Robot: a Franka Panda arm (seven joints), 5 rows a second.
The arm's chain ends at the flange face. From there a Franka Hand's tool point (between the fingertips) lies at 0.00 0.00 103.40 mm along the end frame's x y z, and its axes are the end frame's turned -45 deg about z.
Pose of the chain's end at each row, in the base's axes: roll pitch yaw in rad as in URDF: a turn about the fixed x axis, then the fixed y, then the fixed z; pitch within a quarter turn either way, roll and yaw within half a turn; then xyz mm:
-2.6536 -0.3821 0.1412 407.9 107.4 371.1
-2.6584 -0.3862 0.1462 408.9 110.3 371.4
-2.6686 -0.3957 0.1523 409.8 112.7 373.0
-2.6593 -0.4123 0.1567 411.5 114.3 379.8
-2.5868 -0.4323 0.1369 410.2 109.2 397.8
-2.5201 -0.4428 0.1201 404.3 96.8 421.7
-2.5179 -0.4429 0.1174 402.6 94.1 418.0
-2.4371 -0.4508 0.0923 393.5 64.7 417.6
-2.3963 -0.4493 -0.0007 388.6 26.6 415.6
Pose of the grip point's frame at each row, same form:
-3.0880 -0.6081 1.0060 434.8 160.2 286.4
-3.0953 -0.6073 1.0134 436.0 162.9 286.6
-3.1116 -0.6063 1.0249 437.7 164.6 288.1
-3.1205 -0.6234 1.0381 440.3 167.4 295.9
-3.0873 -0.6873 1.0277 439.2 168.2 318.0
-3.0479 -0.7409 1.0134 432.8 160.9 345.7
-3.0463 -0.7425 1.0106 431.2 158.3 342.2
-2.9909 -0.8042 0.9817 421.5 134.5 346.7
-2.9552 -0.8317 0.8804 421.7 96.7 347.2

